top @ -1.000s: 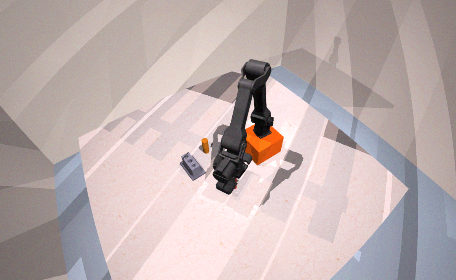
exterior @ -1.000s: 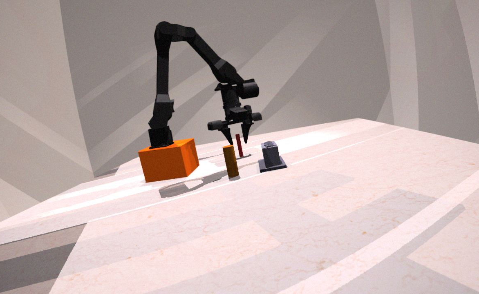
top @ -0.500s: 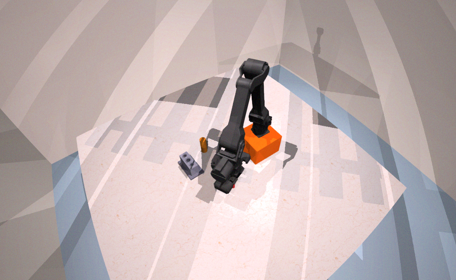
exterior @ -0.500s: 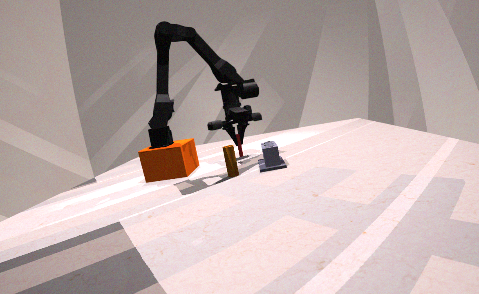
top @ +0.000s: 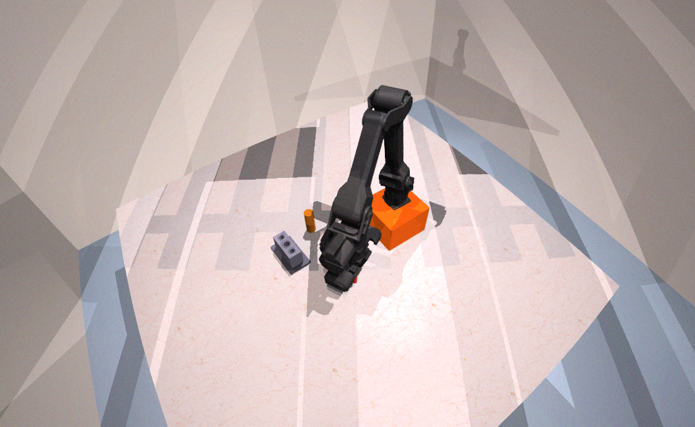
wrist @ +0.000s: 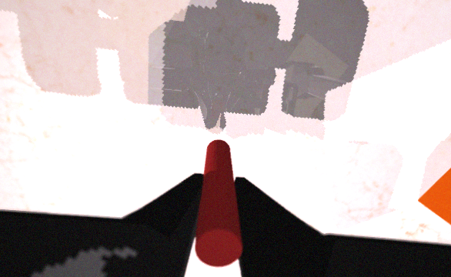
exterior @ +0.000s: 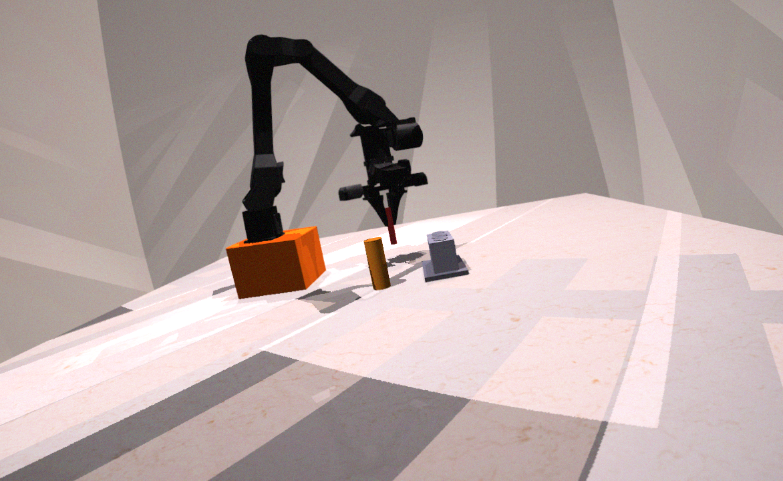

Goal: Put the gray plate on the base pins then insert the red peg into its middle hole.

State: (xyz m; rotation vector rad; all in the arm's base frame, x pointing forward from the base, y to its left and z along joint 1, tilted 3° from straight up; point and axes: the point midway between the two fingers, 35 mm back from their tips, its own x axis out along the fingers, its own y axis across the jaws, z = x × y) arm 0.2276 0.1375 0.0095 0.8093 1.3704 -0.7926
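Now: gripper tip 110 mm short of the gray plate, 190 mm to the left of it and 20 mm above it. Round my gripper tip: gray base (110 mm ahead, 190 mm to the right, 60 mm below); orange-brown cylinder (10 mm ahead, 240 mm to the right, 30 mm below); red peg (right at my gripper tip).
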